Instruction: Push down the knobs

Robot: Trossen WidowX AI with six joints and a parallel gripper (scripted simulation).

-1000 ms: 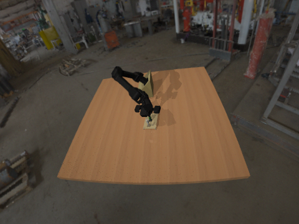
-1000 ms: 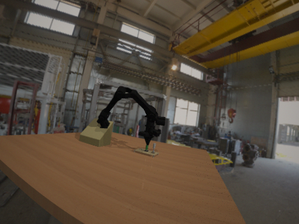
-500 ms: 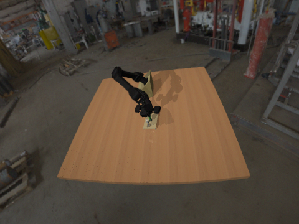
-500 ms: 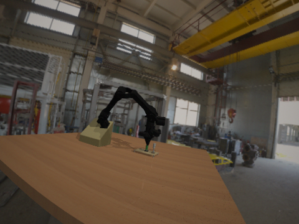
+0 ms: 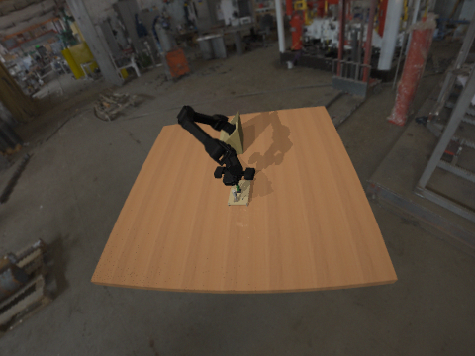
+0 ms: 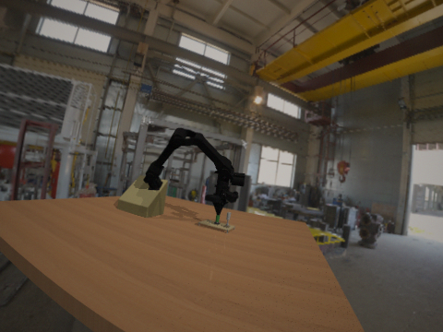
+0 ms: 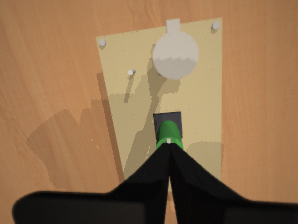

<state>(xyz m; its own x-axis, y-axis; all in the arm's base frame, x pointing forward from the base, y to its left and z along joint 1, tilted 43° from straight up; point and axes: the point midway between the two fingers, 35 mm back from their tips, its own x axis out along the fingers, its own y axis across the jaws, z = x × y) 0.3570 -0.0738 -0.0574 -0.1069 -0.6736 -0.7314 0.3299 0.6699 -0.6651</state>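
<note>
The grey knob lies 50 mm ahead of my gripper tip, 20 mm to the right of it and 10 mm above it.
</note>
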